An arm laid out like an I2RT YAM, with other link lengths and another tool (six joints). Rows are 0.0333 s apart.
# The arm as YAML. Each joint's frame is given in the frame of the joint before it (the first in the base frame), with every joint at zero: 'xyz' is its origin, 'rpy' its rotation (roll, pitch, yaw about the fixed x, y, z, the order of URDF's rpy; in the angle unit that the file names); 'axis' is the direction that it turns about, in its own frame. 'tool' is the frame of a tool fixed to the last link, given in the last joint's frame.
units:
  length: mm
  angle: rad
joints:
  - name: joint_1
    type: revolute
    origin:
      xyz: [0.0, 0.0, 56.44]
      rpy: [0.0, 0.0, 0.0]
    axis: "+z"
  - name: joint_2
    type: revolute
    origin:
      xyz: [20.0, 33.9, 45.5]
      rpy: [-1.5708, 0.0, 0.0]
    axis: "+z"
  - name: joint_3
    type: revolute
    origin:
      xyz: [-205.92, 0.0, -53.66]
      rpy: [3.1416, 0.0, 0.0]
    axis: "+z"
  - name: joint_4
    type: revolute
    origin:
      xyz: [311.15, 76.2, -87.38]
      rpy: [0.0, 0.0, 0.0]
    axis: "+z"
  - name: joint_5
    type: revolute
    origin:
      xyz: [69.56, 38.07, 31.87]
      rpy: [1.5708, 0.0, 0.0]
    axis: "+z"
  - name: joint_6
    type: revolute
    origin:
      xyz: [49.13, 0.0, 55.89]
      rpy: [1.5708, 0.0, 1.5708]
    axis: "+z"
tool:
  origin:
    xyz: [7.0, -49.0, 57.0]
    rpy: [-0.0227, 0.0, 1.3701]
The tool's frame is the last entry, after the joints.
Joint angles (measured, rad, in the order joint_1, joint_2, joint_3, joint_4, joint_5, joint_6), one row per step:
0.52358, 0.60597, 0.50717, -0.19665, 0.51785, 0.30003
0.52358, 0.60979, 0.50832, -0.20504, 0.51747, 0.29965
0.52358, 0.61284, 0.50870, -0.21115, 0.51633, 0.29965
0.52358, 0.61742, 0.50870, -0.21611, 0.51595, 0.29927
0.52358, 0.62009, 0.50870, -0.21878, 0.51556, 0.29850
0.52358, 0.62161, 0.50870, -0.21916, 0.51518, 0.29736
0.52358, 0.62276, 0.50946, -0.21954, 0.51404, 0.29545
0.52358, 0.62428, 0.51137, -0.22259, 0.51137, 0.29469
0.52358, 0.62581, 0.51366, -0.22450, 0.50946, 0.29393
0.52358, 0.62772, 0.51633, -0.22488, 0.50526, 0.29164
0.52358, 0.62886, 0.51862, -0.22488, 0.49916, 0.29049
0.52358, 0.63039, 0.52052, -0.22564, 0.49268, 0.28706
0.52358, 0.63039, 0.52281, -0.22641, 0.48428, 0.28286
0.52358, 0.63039, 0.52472, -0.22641, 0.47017, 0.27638
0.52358, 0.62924, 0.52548, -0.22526, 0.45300, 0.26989
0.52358, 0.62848, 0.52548, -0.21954, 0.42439, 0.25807
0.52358, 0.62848, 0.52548, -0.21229, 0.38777, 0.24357
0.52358, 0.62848, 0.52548, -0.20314, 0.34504, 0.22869
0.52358, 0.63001, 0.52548, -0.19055, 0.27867, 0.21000
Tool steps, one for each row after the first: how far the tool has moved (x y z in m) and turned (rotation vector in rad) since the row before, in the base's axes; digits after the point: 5 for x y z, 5 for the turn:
0.00032, 0.00024, -0.00189, -0.00580, 0.00964, 0.00046
0.00028, 0.00027, -0.00170, -0.00409, 0.00778, 0.00109
0.00047, 0.00032, -0.00214, -0.00503, 0.00833, 0.00046
0.00028, 0.00023, -0.00121, -0.00330, 0.00470, 0.00058
0.00018, 0.00019, -0.00051, -0.00194, 0.00172, 0.00068
0.00014, 0.00028, -0.00005, -0.00189, 0.00088, 0.00162
0.00014, 0.00037, -0.00008, -0.00130, 0.00275, 0.00274
0.00014, 0.00030, 0.00029, -0.00076, 0.00132, 0.00202
0.00026, 0.00065, 0.00055, -0.00080, 0.00038, 0.00463
0.00020, 0.00075, 0.00061, 0.00121, 0.00001, 0.00609
0.00024, 0.00092, 0.00021, -0.00163, 0.00139, 0.00711
0.00008, 0.00105, 0.00083, -0.00087, 0.00002, 0.00915
0.00016, 0.00178, 0.00067, -0.00125, 0.00051, 0.01522
0.00006, 0.00205, 0.00061, 0.00015, -0.00011, 0.01813
0.00025, 0.00361, 0.00071, -0.00012, -0.00175, 0.03053
0.00027, 0.00467, 0.00066, -0.00025, -0.00190, 0.03895
0.00010, 0.00536, 0.00096, 0.00177, -0.00339, 0.04493
-0.00015, 0.00819, 0.00087, 0.00496, -0.00328, 0.06866

